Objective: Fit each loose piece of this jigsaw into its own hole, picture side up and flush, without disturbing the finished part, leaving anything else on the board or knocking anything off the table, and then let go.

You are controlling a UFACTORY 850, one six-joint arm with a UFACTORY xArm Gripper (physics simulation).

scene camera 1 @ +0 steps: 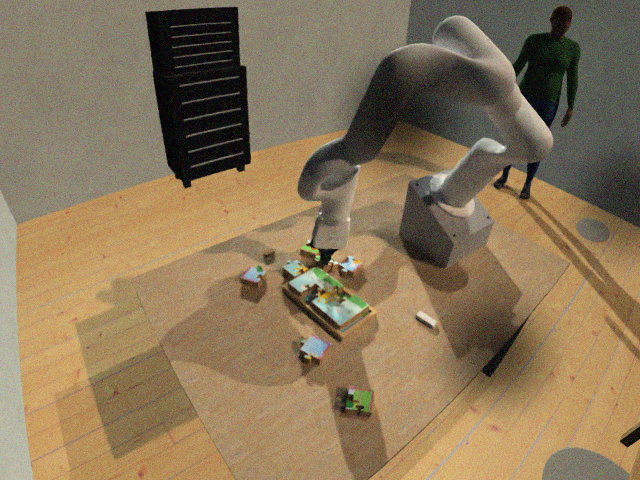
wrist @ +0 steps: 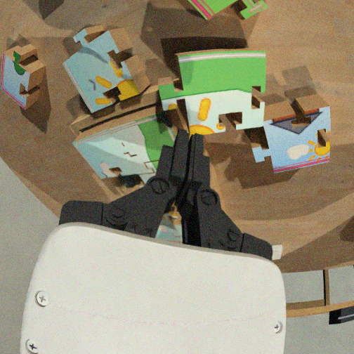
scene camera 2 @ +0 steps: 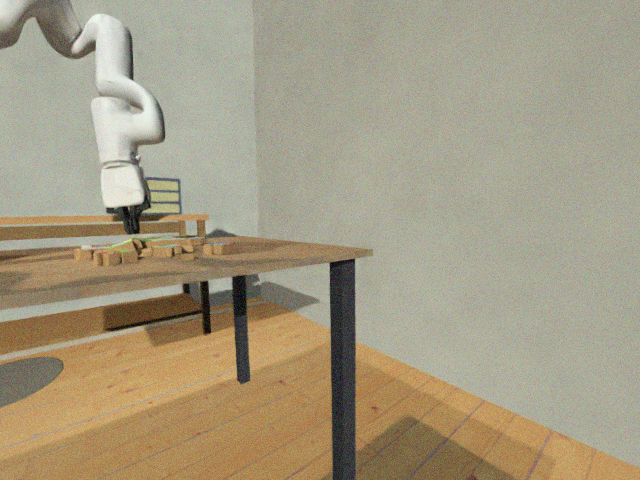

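My gripper (scene camera 1: 326, 262) (scene camera 2: 132, 230) (wrist: 184, 147) is shut and empty, low over the finished end of the jigsaw board (scene camera 1: 310, 313). Dark holes show in its middle. In the wrist view a green-and-white piece with yellow rays (wrist: 215, 77) lies right in front of the fingertips, near the board's edge. Beside it lie a pale blue sun piece (scene camera 1: 294, 267) (wrist: 92, 75) and a blue piece with a dark triangle (scene camera 1: 351, 264) (wrist: 300, 142). A blue piece with a green mark (scene camera 1: 253, 274) (wrist: 15, 77), another blue piece (scene camera 1: 315, 346) and a green piece (scene camera 1: 360, 399) lie farther out.
A small white block (scene camera 1: 425, 319) lies to the right of the board, and a small brown block (scene camera 1: 268, 255) behind it. Another green piece with a pink stripe (wrist: 212, 6) is at the wrist view's top edge. The robot's base (scene camera 1: 439, 232) stands at the back right of the table (scene camera 1: 206, 335) (scene camera 2: 289, 253).
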